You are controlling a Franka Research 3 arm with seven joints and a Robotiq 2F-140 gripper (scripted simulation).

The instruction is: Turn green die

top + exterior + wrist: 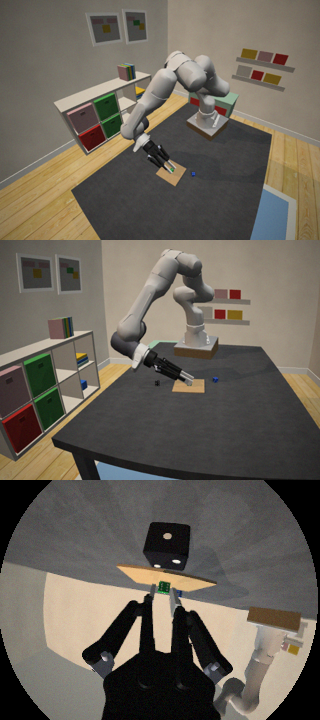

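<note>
My hand is 20 mm to the right of the green die and 20 mm above it. Round my hand: blue die: 130 mm to the left, 70 mm behind, 30 mm below; tan mat: 30 mm below, 20 mm to the left; black die: 130 mm to the right, 30 mm below, 30 mm ahead.
</note>
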